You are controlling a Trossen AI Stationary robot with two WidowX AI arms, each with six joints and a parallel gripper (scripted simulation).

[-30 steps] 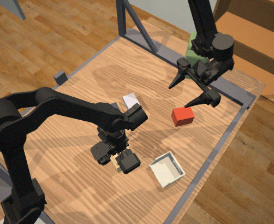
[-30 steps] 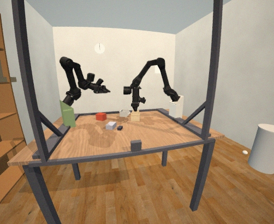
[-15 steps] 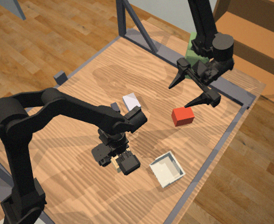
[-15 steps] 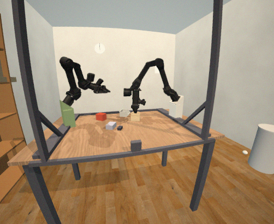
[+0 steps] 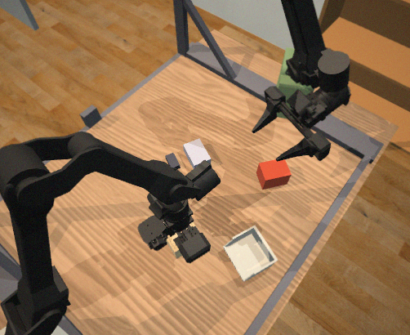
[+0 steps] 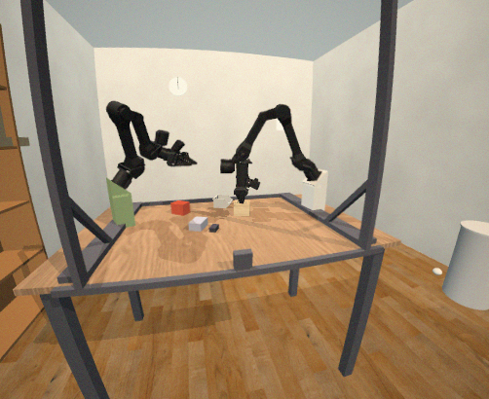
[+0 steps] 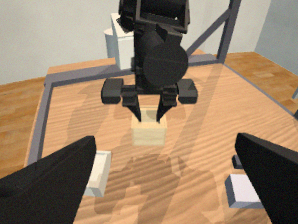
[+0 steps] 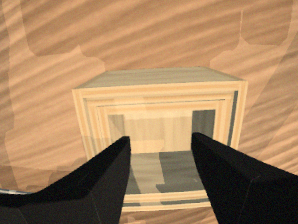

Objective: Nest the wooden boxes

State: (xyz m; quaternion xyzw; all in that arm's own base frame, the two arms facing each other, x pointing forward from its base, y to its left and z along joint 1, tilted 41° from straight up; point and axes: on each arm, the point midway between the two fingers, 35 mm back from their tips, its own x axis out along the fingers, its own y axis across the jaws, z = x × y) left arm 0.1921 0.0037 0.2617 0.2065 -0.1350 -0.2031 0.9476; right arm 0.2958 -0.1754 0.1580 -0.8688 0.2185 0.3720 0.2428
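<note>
My right hand is 5 cm above the small tan wooden box. The rest, counted from my right hand: white box 16 cm ahead, 8 cm to the left, 5 cm below; small dark block 18 cm behind, 15 cm to the left, 7 cm below; medium tan wooden box 6 cm below.
</note>
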